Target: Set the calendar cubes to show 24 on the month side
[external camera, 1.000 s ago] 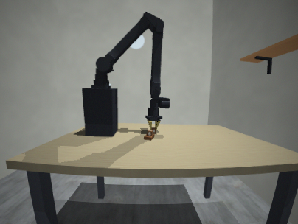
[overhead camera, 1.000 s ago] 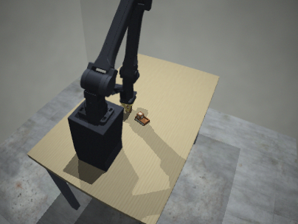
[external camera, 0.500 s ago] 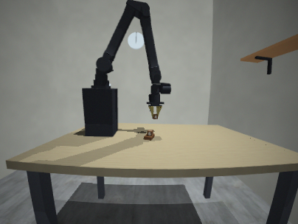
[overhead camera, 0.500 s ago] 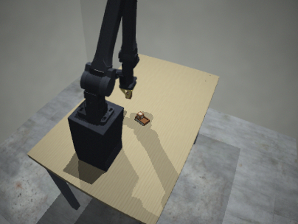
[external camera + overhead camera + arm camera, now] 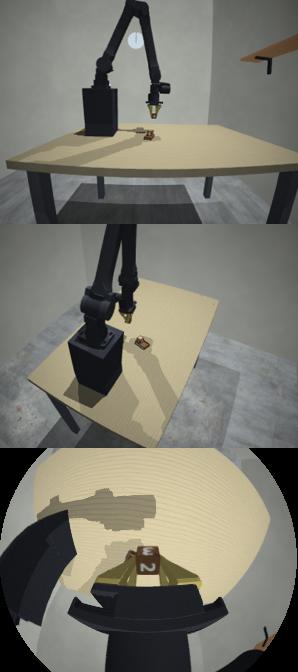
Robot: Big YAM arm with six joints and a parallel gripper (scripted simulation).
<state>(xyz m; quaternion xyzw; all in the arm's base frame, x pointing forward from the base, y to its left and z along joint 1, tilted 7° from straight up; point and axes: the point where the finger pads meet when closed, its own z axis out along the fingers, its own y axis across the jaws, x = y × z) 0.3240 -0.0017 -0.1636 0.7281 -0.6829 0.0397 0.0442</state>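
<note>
The brown digit cube is right at my hand. From my hand the other things lie so: brown tray: 40 mm behind, 100 mm to the right, 110 mm below.
</note>
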